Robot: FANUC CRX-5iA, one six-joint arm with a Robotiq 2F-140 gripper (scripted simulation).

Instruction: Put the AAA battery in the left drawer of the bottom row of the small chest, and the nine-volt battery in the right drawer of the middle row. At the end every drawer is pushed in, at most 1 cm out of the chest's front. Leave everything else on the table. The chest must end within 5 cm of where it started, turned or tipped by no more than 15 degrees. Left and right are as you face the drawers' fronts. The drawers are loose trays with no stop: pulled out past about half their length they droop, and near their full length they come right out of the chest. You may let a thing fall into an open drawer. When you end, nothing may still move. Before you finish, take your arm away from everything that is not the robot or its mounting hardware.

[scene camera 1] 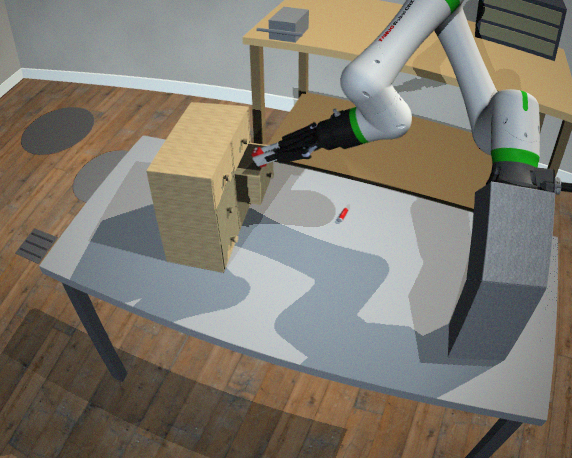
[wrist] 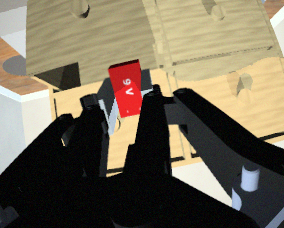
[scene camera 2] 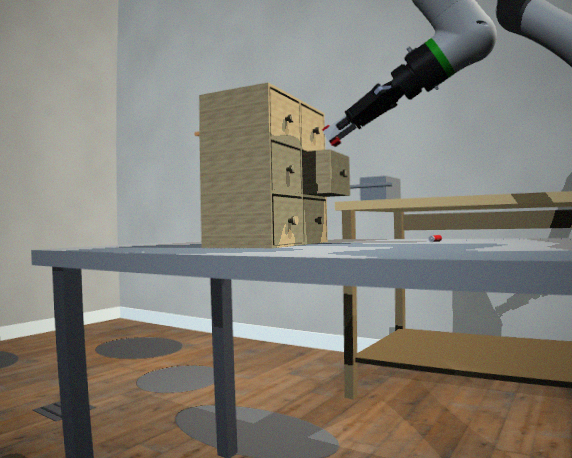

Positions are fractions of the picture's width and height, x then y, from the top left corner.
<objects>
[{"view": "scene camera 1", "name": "my gripper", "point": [0.45,0.34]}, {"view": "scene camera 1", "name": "small wooden chest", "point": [0.32,0.39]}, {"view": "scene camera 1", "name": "drawer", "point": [0.44,0.40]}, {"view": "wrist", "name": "my gripper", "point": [0.46,0.38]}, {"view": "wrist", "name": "red nine-volt battery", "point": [0.45,0.34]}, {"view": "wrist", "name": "drawer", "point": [0.32,0.19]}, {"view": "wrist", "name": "drawer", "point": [0.44,0.57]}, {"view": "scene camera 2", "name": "my gripper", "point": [0.57,0.30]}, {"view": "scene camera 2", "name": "small wooden chest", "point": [0.41,0.30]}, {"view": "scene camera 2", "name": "drawer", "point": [0.50,0.46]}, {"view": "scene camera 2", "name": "drawer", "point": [0.56,0.37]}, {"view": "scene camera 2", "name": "drawer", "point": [0.54,0.30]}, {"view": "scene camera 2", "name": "drawer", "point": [0.55,0.46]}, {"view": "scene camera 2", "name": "drawer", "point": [0.50,0.39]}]
</objects>
